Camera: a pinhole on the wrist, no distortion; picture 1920 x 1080 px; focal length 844.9 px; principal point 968.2 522.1 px. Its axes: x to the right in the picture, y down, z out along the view. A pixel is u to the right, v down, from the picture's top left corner.
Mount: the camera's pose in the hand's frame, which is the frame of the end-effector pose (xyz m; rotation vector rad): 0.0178 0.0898 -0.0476 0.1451 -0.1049 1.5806
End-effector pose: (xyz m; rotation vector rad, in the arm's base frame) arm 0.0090 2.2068 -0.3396 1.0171 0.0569 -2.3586
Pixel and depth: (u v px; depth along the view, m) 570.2 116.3 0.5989
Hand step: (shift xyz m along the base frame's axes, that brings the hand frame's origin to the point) -0.6455 -0.0458 0.0793
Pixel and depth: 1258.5 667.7 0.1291
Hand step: 0.0014 -0.1160 0.0831
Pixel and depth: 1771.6 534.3 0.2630
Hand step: -0.0239 -0.3199 0.2188
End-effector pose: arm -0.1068 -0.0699 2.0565 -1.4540 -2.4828 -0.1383
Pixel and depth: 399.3 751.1 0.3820
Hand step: -0.2134 -0.1114 -0.2886
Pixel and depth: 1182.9 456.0 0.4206
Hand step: 0.0170 0.1963 -0.3589
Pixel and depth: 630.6 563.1 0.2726
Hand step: -0.0948 0.0241 -0.1902
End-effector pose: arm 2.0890 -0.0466 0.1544 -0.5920 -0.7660 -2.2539
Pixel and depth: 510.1 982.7 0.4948
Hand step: 0.0517 0.5284 0.0624
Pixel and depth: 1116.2 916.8 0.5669
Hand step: 0.3273 0.4020 0.2823
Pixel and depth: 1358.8 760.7 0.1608
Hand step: 0.1386 0.0108 0.1242
